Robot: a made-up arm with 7 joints. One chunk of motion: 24 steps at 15 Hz.
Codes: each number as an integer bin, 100 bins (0 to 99) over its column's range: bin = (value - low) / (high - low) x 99, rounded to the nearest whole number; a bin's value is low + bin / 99 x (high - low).
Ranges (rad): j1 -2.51..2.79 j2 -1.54..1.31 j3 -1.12..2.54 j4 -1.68..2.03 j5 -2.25..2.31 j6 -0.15..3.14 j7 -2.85..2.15
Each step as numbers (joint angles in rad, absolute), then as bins.
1 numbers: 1.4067 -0.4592 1.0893 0.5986 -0.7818 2.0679 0.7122
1 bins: 73 38 60 61 32 67 71
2 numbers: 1.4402 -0.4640 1.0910 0.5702 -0.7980 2.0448 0.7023
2 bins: 74 37 60 60 32 66 70
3 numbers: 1.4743 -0.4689 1.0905 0.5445 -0.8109 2.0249 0.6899
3 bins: 74 37 60 59 31 65 70
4 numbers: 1.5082 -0.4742 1.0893 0.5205 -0.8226 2.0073 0.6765
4 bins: 75 37 60 59 31 65 70
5 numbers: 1.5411 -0.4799 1.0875 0.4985 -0.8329 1.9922 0.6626
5 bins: 76 37 60 58 31 64 70
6 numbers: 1.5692 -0.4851 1.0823 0.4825 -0.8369 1.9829 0.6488
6 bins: 76 37 60 58 31 64 69
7 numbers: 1.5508 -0.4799 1.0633 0.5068 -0.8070 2.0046 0.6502
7 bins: 76 37 59 58 31 65 69
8 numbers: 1.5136 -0.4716 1.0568 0.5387 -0.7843 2.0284 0.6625
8 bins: 75 37 59 59 32 66 70
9 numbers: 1.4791 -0.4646 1.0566 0.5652 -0.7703 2.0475 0.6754
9 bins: 75 37 59 60 32 66 70
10 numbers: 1.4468 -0.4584 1.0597 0.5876 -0.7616 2.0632 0.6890
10 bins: 74 38 59 61 32 67 70
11 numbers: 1.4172 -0.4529 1.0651 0.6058 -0.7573 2.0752 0.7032
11 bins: 73 38 59 61 32 67 70
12 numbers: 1.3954 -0.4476 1.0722 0.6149 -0.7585 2.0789 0.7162
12 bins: 73 38 59 61 32 67 71
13 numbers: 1.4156 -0.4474 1.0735 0.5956 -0.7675 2.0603 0.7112
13 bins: 73 38 59 61 32 67 71
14 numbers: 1.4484 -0.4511 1.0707 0.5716 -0.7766 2.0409 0.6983
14 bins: 74 38 59 60 32 66 70
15 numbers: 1.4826 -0.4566 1.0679 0.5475 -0.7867 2.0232 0.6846
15 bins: 75 38 59 59 32 65 70
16 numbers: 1.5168 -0.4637 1.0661 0.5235 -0.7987 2.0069 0.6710
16 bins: 75 37 59 59 32 65 70
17 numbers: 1.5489 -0.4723 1.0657 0.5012 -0.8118 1.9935 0.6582
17 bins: 76 37 59 58 31 65 69
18 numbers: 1.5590 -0.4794 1.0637 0.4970 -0.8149 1.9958 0.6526
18 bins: 76 37 59 58 31 65 69
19 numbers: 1.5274 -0.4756 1.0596 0.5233 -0.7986 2.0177 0.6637
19 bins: 75 37 59 59 32 65 70
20 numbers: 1.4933 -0.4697 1.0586 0.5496 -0.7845 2.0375 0.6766
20 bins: 75 37 59 59 32 66 70
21 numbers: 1.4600 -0.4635 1.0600 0.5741 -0.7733 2.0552 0.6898
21 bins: 74 37 59 60 32 66 70
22 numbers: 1.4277 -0.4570 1.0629 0.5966 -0.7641 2.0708 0.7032
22 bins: 74 38 59 61 32 67 70
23 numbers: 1.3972 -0.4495 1.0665 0.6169 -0.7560 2.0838 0.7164
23 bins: 73 38 59 61 32 67 71
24 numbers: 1.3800 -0.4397 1.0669 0.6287 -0.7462 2.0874 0.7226
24 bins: 73 38 59 62 33 67 71
